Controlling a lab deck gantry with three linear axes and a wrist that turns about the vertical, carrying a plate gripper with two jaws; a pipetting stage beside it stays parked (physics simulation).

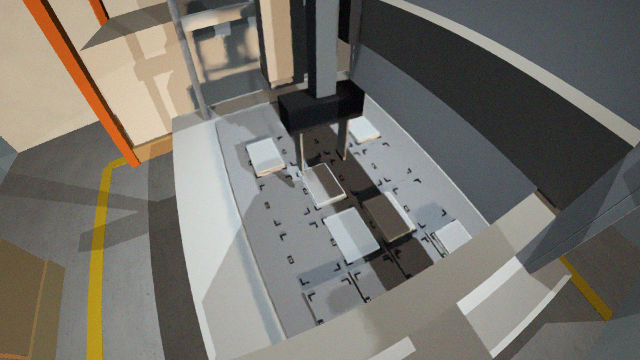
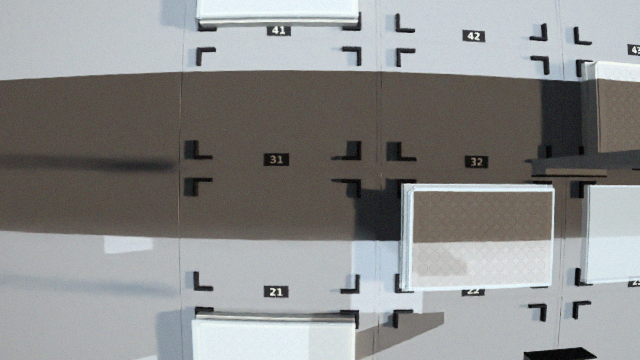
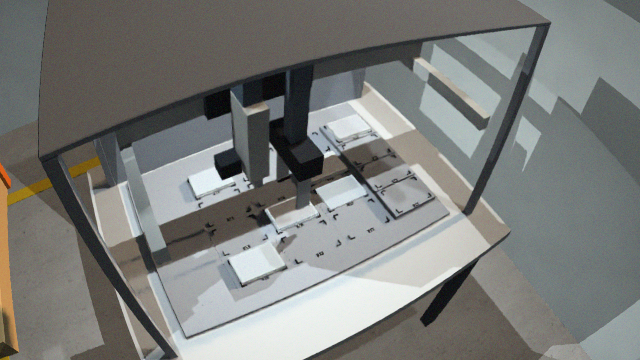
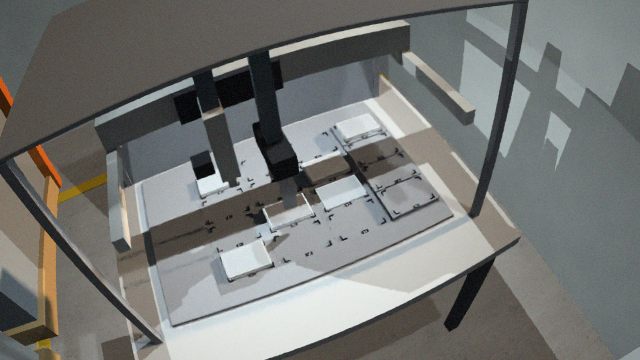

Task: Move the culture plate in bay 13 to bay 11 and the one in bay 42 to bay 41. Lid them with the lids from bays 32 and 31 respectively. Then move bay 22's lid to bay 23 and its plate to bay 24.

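Places are measured from the robot's base along level axes (x left, y up, z ahead), in millimetres.
Pixels of known places: gripper, fingertip midpoint: (image 1: pixel 321 162) (image 2: pixel 559 265) (image 3: pixel 292 192) (image 4: pixel 283 192); robot's base, origin of the base link: (image 1: pixel 246 149) (image 3: pixel 242 286) (image 4: pixel 230 281).
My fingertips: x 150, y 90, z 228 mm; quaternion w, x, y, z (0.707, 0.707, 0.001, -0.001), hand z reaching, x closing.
Ahead of a thing's pixels: the offset from my fingertips to its top centre. "spot": to the spot under its first point.
The gripper (image 1: pixel 323 165) (image 2: pixel 565 262) is open and empty, its jaws apart above bay 22. The unlidded plate {dy -75, dx +0, dz +0 mm} (image 1: pixel 325 184) (image 2: pixel 482 240) (image 3: pixel 292 215) (image 4: pixel 290 216) sits in bay 22, its wells visible. A pale lid {dy -82, dx +0, dz +164 mm} (image 1: pixel 352 235) (image 2: pixel 612 210) (image 3: pixel 341 192) (image 4: pixel 341 193) lies flat in bay 23. Bay 24 {spot: dy -75, dx +3, dz +336 mm} (image 3: pixel 387 169) on the raised strip holds no plate. A lidded plate {dy -73, dx -107, dz -164 mm} (image 1: pixel 265 155) (image 2: pixel 275 342) (image 3: pixel 256 262) (image 4: pixel 246 261) sits in bay 11. Another lidded plate {dy -73, dx +214, dz -164 mm} (image 1: pixel 364 128) (image 2: pixel 277 9) (image 4: pixel 212 186) sits in bay 41. Bays 31, 32 and 42 hold nothing.
A plate with wells {dy -75, dx +107, dz +164 mm} (image 1: pixel 388 216) (image 2: pixel 620 115) (image 4: pixel 327 170) stands in bay 33, beside the lid in bay 23. Another plate {dy -61, dx +214, dz +328 mm} (image 1: pixel 452 236) (image 3: pixel 347 127) (image 4: pixel 357 126) stands at the raised strip's far end. The pipetting stage (image 3: pixel 251 140) (image 4: pixel 220 145) hangs beside the gripper.
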